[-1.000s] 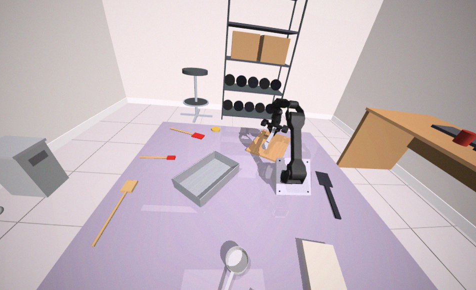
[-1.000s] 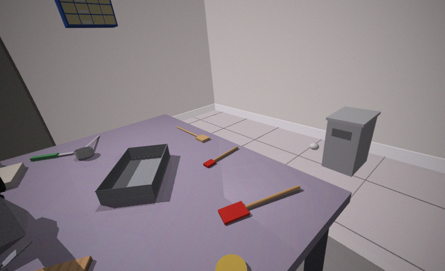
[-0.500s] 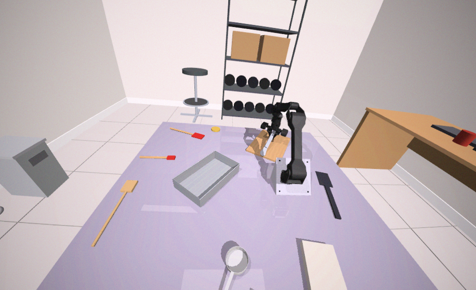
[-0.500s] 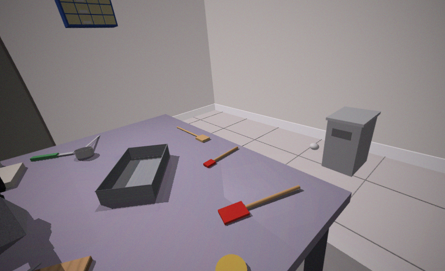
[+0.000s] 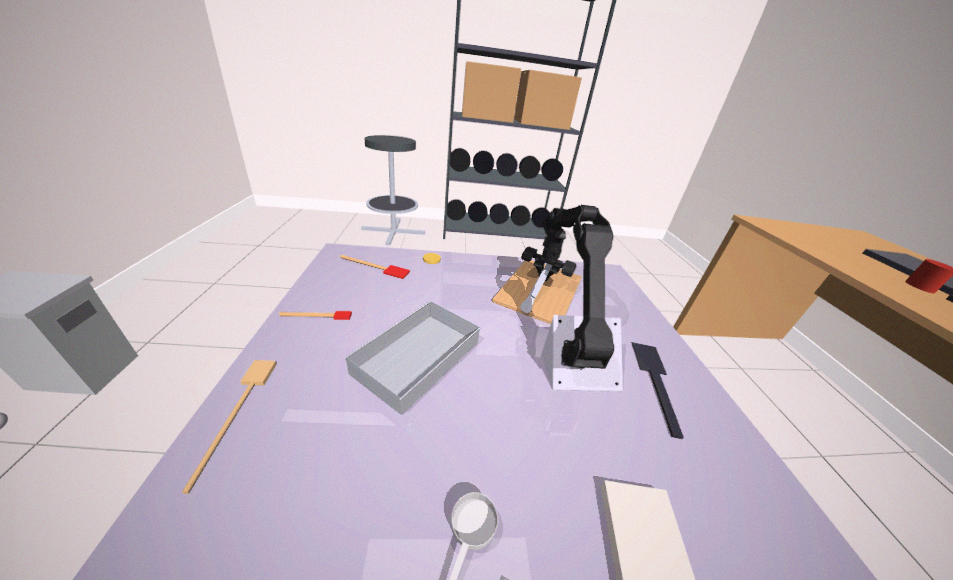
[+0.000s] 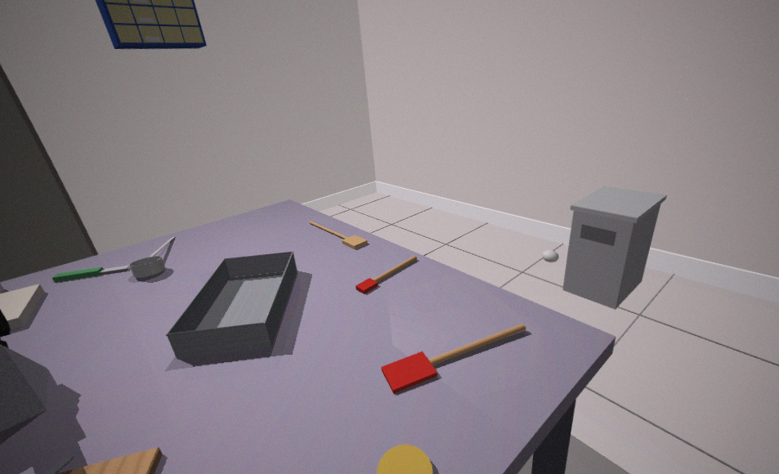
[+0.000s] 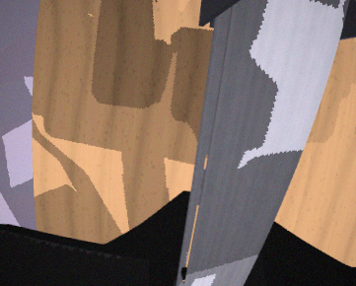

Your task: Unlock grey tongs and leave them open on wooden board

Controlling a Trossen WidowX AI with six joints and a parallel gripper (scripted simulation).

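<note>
My gripper tip is 40 mm above the wooden board. Also, from my gripper tip: yellow disc: 430 mm ahead, 130 mm to the right, 30 mm below; grey roasting tin: 400 mm to the left, 380 mm ahead, 10 mm below; black spatula: 390 mm to the left, 280 mm behind, 40 mm below.
</note>
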